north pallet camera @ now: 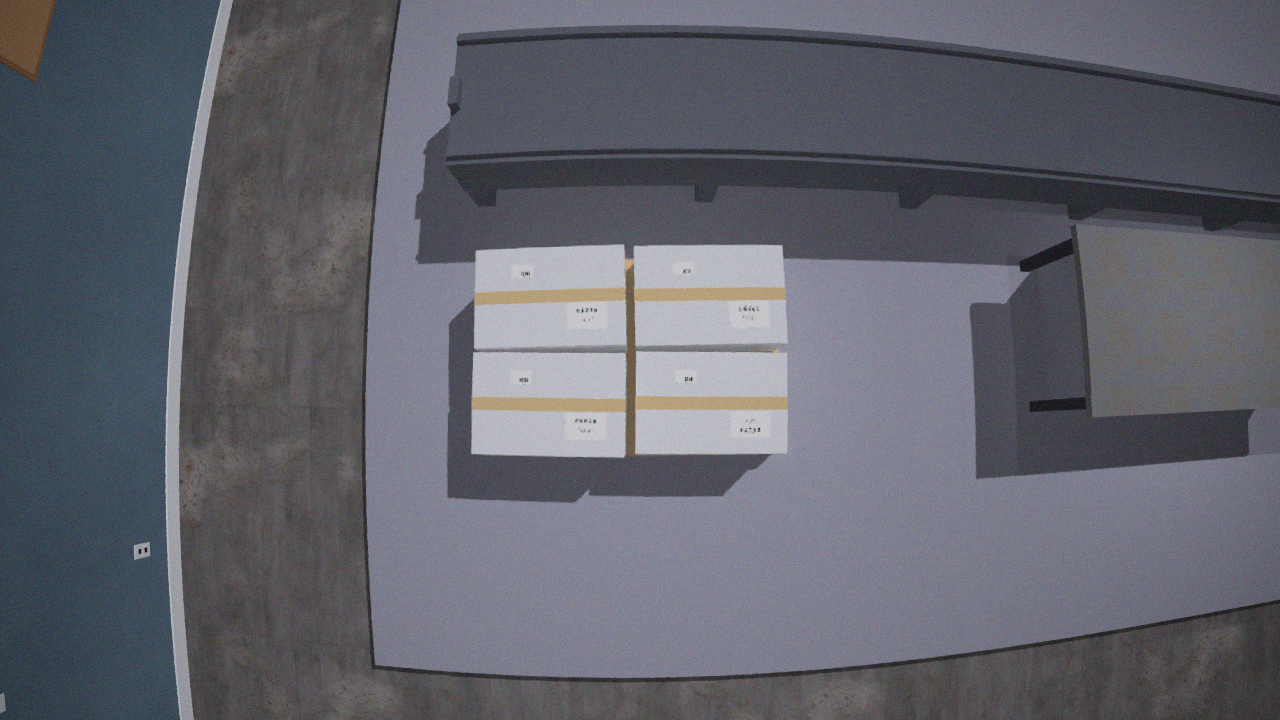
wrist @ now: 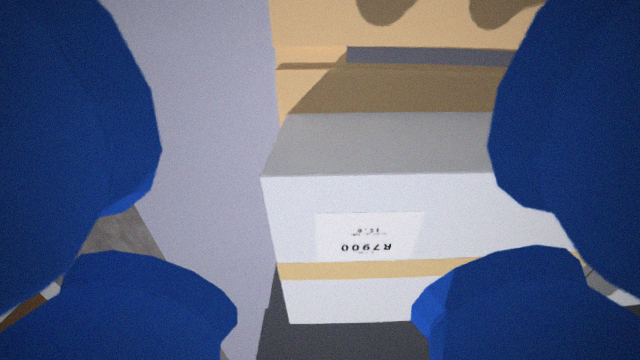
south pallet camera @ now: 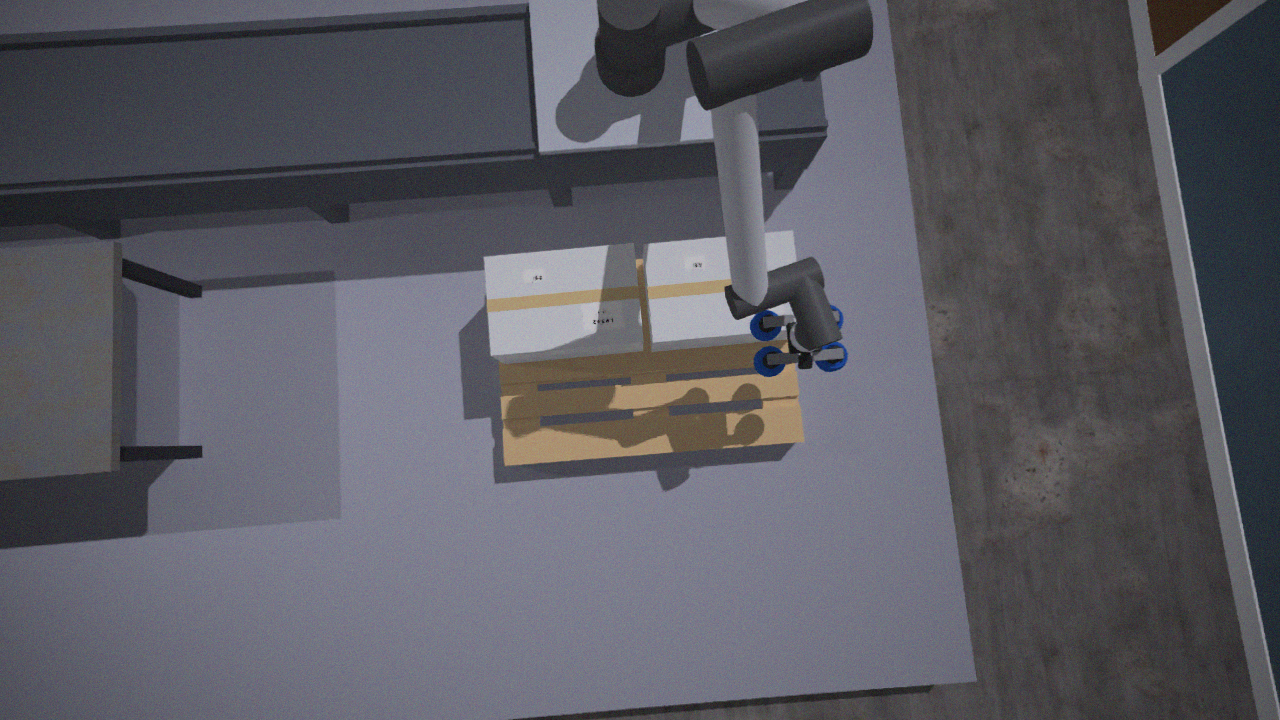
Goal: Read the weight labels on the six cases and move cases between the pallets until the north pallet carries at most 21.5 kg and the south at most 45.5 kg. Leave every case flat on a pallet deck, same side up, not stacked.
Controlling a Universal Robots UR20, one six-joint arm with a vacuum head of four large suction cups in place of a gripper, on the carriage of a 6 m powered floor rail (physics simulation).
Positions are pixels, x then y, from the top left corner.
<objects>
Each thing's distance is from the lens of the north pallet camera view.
case [north pallet camera: 687, 403]: 247 cm
case [north pallet camera: 688, 298]: 249 cm
case [north pallet camera: 572, 299]: 248 cm
case [north pallet camera: 523, 404]: 246 cm
</objects>
